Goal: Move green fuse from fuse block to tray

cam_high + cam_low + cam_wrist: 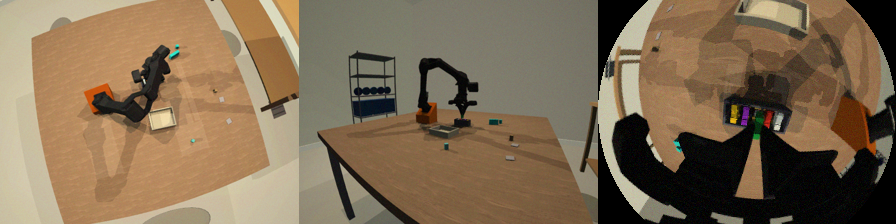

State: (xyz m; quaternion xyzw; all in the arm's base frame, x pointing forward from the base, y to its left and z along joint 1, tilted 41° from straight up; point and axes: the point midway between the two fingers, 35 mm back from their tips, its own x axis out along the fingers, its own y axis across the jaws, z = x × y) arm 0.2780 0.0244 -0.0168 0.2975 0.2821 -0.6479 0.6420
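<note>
My gripper tip is 20 mm past the red fuse and 40 mm above it. Also, from my gripper tip: purple fuse: 20 mm ahead, 40 mm below; then green fuse: 10 mm below; then yellow fuse: 40 mm ahead, 40 mm below.
</note>
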